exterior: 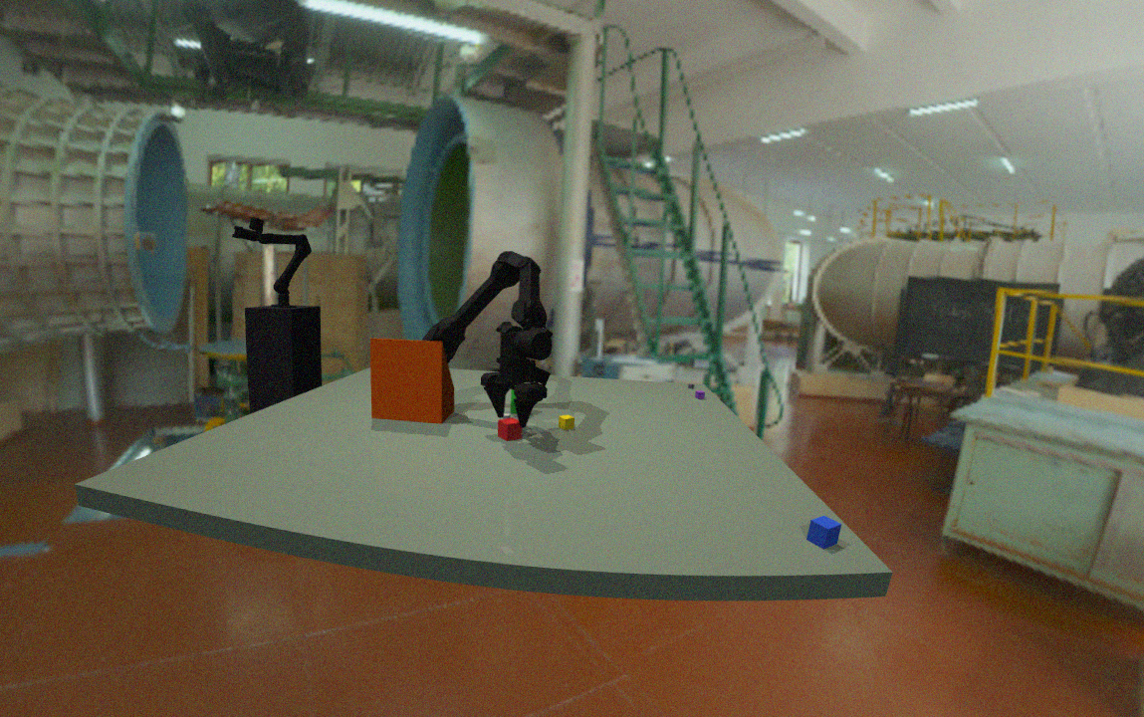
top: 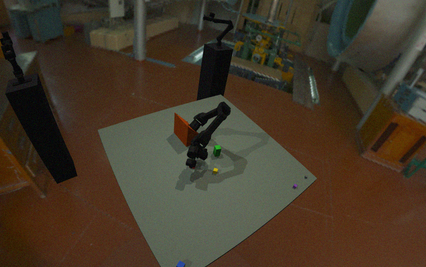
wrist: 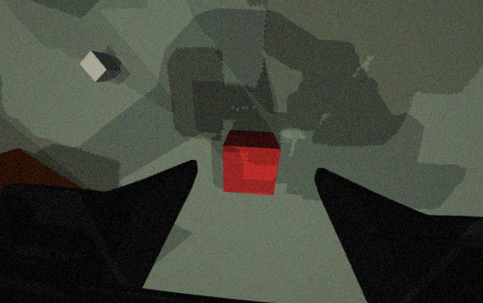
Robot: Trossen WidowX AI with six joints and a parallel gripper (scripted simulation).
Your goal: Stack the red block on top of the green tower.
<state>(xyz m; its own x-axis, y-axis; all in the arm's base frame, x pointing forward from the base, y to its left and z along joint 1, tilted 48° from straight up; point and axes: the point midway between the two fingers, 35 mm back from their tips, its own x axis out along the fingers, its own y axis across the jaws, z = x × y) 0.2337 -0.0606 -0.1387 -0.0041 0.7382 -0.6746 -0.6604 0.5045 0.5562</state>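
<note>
The red block lies 20 mm below my gripper tip. Also, from my gripper tip: blue cube 530 mm ahead, 440 mm to the right, 20 mm below; then yellow cube 120 mm ahead, 110 mm to the left, 20 mm below; then tiny white cube 30 mm behind, 140 mm to the left, 30 mm below.
</note>
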